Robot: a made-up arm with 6 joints.
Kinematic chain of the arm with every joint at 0, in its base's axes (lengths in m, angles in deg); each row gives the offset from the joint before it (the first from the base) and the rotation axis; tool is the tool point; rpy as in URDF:
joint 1: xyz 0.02 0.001 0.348 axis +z
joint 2: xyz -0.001 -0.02 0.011 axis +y
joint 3: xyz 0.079 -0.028 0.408 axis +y
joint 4: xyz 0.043 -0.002 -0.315 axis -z
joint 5: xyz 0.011 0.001 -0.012 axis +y
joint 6: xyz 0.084 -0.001 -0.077 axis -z
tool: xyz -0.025 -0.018 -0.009 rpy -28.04 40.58 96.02
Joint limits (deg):
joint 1: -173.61..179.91
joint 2: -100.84..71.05
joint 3: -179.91..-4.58
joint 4: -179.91..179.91
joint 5: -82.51..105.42
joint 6: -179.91..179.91
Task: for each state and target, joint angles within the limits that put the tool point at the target. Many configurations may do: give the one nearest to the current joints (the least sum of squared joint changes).
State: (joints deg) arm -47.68 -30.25 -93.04 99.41 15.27 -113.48
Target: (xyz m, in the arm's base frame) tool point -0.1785 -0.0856 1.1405
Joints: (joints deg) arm -23.72 -41.81 -124.71 87.99 8.58 -118.82
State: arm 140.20 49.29 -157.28 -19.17 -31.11 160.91
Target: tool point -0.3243 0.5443 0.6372
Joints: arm 120.72 70.51 -172.91 -19.95 -62.92 164.92
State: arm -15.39 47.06 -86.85 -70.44 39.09 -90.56
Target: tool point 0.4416 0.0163 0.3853
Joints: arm 1.95 9.09 -36.92 -78.89 30.07 -91.54
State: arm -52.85 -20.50 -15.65 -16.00 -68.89 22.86
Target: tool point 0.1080 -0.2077 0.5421
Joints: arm -59.21 -15.50 -6.48 -13.34 -66.91 22.41
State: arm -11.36 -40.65 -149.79 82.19 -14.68 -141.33
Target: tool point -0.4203 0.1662 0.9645
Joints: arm -46.28 -51.02 -148.17 85.92 -38.65 -140.65
